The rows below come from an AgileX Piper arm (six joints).
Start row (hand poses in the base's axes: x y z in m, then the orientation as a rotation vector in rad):
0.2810 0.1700 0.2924 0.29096 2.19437 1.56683
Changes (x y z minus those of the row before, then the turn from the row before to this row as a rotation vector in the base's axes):
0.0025 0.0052 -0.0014 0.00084 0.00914 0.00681
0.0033 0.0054 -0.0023 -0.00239 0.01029 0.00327
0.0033 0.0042 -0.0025 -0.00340 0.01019 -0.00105
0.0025 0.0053 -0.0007 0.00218 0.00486 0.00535
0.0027 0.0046 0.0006 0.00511 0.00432 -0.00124
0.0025 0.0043 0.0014 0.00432 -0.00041 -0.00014
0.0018 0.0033 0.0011 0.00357 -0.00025 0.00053
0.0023 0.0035 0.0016 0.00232 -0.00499 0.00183
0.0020 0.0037 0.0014 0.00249 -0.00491 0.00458
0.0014 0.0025 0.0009 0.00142 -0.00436 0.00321
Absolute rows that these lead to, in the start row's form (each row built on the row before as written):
0.2835 0.1752 0.2910 0.29176 2.20391 1.57308
0.2868 0.1806 0.2887 0.29633 2.21497 1.57396
0.2901 0.1848 0.2862 0.30513 2.22460 1.57137
0.2926 0.1901 0.2855 0.30418 2.22930 1.57755
0.2953 0.1947 0.2861 0.31064 2.22823 1.58365
0.2978 0.1990 0.2875 0.31165 2.22472 1.58852
0.2996 0.2023 0.2886 0.31187 2.22219 1.59289
0.3019 0.2058 0.2902 0.30627 2.21768 1.59559
0.3039 0.2095 0.2916 0.29787 2.21444 1.59991
0.3053 0.2120 0.2925 0.29110 2.21171 1.60237

